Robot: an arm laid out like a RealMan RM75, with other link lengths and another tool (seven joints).
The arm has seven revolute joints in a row. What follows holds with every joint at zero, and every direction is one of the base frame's.
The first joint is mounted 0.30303 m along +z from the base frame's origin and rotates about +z.
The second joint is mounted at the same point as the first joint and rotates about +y.
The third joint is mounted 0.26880 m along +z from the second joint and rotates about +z.
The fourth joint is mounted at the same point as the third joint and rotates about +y.
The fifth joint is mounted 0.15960 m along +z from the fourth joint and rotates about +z.
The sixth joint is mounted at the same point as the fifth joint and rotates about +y.
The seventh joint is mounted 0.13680 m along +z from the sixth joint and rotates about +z.
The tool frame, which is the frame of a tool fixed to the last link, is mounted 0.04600 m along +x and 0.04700 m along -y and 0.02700 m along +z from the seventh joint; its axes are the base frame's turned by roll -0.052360, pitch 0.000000 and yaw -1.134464 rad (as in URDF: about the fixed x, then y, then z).
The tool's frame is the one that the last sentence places.
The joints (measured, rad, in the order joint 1, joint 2, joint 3, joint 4, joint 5, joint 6, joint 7), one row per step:
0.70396, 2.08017, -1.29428, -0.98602, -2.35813, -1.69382, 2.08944
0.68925, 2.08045, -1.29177, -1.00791, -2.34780, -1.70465, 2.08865
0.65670, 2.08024, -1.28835, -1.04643, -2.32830, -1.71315, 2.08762
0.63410, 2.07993, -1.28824, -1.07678, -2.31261, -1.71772, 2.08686
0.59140, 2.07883, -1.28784, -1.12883, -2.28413, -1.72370, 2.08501
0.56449, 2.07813, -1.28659, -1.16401, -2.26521, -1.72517, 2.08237
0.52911, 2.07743, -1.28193, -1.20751, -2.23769, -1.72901, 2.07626
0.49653, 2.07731, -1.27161, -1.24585, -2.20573, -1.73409, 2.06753
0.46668, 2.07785, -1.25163, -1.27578, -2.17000, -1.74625, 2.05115
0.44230, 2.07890, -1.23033, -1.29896, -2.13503, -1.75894, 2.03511
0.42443, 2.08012, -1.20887, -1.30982, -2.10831, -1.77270, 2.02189
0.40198, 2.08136, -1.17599, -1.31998, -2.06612, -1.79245, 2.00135
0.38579, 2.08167, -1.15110, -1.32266, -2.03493, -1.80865, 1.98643
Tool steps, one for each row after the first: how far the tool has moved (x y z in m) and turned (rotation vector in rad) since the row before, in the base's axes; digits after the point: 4 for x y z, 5 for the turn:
-0.0002, -0.0023, 0.0008, 0.00179, 0.01316, 0.00028
0.0015, -0.0041, 0.0015, 0.01336, 0.02356, -0.00343
0.0002, -0.0023, 0.0012, 0.01098, 0.01703, 0.00235
0.0012, -0.0048, 0.0023, 0.02095, 0.02966, 0.00161
0.0001, -0.0023, 0.0018, 0.01724, 0.01982, 0.00483
0.0000, -0.0035, 0.0023, 0.02103, 0.02933, 0.00575
-0.0010, -0.0032, 0.0022, 0.02089, 0.03555, 0.00518
-0.0014, -0.0036, 0.0023, 0.01677, 0.04271, 0.00501
-0.0020, -0.0029, 0.0021, 0.01493, 0.04183, 0.00523
-0.0008, -0.0030, 0.0016, 0.00865, 0.03404, -0.00136
-0.0018, -0.0036, 0.0024, 0.01353, 0.05268, -0.00023
-0.0008, -0.0031, 0.0019, 0.00822, 0.03878, -0.00268

